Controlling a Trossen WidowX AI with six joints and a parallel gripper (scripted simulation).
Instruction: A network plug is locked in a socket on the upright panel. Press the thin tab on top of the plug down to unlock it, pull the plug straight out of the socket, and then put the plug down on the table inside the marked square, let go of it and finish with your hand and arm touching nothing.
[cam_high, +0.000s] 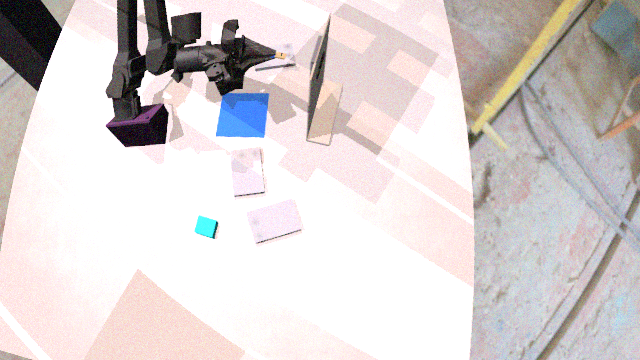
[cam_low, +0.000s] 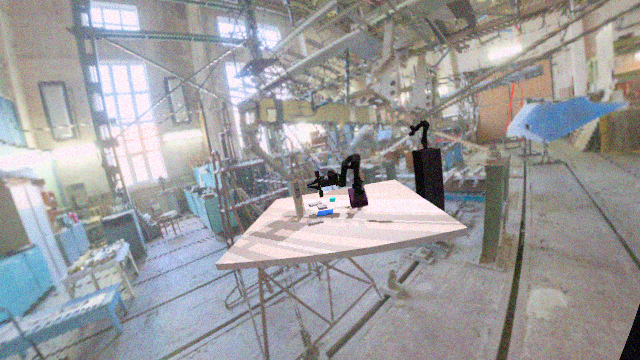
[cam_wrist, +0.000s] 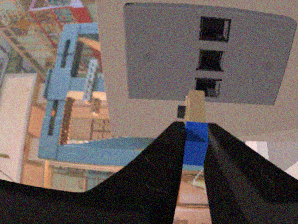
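My gripper tip is 23 cm above the blue square, 9 cm past it and 2 cm to the left of it. From my gripper tip the other things lie so: network plug: right at my gripper tip; then upright panel: 10 cm below, 9 cm ahead, 2 cm to the right; then cyan cube: 30 cm to the right, 21 cm below, 17 cm behind.
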